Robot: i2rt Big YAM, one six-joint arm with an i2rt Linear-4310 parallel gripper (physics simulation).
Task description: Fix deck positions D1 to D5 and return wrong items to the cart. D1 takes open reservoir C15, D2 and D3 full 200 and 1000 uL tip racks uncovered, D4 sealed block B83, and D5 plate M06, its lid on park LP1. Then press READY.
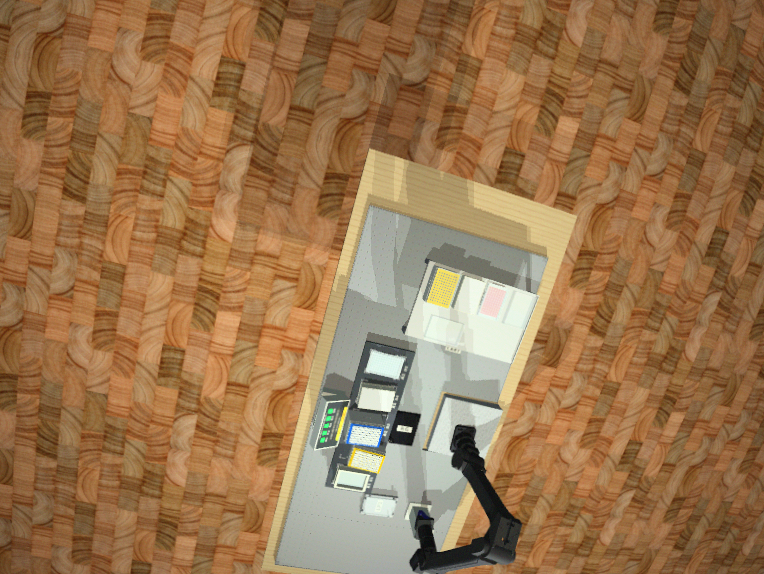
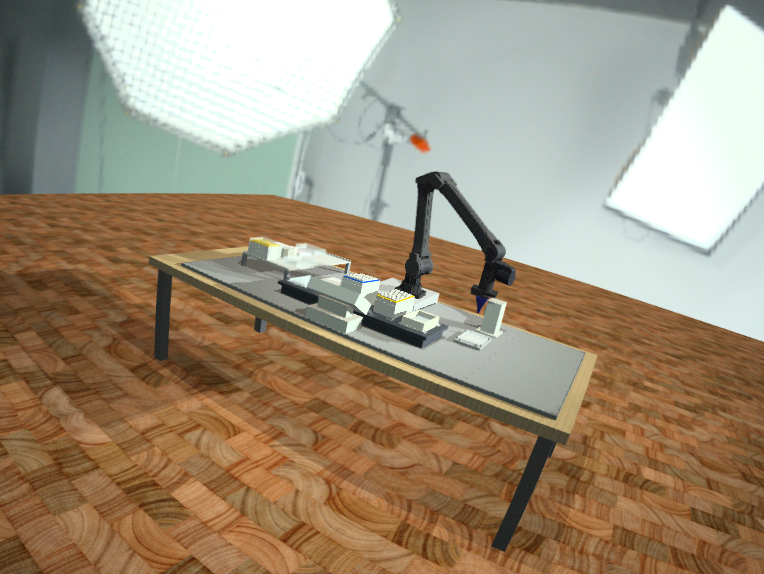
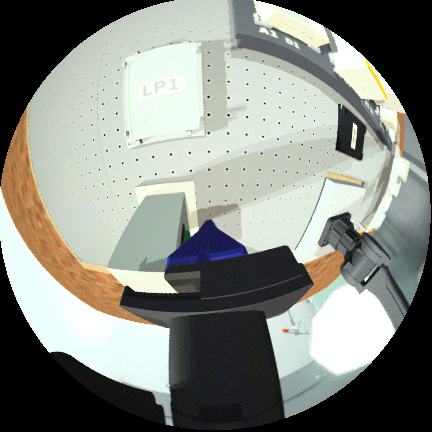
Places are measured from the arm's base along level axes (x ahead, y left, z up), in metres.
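Pixels of known places: gripper, fingertip midpoint: (image 1: 420,510) (image 2: 477,313) (image 3: 209,223); arm's base, link origin: (image 1: 462,438) (image 2: 410,293) (image 3: 333,227).
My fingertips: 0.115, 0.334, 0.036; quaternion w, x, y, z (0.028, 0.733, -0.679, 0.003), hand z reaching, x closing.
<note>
Ahead of a thing's pixels: the offset from my fingertips to its top centre, as dx, dy, dz. "spot": to the spot under its first point.
My gripper (image 1: 421,514) (image 2: 480,306) (image 3: 209,223) is shut and empty, its blue fingers beside an upright box @(-0.016, +0.062, +0.065) (image 2: 492,317) (image 3: 150,225) with a green button @(-0.019, +0.032, +0.030) (image 3: 187,236) on the side facing them. Contact is unclear. A clear lid @(+0.164, +0.038, -0.047) (image 1: 378,506) (image 2: 473,338) (image 3: 165,112) lies on the LP1 park. On the deck, an open reservoir @(+0.313, -0.129, +0.014) (image 1: 351,479) (image 2: 421,321) is at D1. A yellow-rimmed tip rack @(+0.276, -0.249, +0.054) (image 1: 366,460) (image 2: 395,299) and a blue-rimmed tip rack @(+0.311, -0.377, +0.086) (image 1: 365,435) (image 2: 361,280) stand uncovered beyond it. Then come a whitish block @(+0.284, -0.497, +0.029) (image 1: 376,399) and a pale plate @(+0.270, -0.623, -0.003) (image 1: 385,364). Their labels are unreadable.
A white cart @(-0.016, -0.865, +0.001) (image 1: 481,345) holds a yellow rack @(+0.136, -0.952, +0.066) (image 1: 443,288), a pink item @(-0.078, -0.925, +0.012) (image 1: 493,300) and pale items. A black park pad @(spot: +0.131, -0.344, -0.056) (image 1: 404,428) (image 3: 350,132) lies beside the deck. A panel @(spot: +0.434, -0.393, +0.054) (image 1: 331,424) with green marks stands behind it. The arm's base is on a pale plate (image 1: 442,419).
</note>
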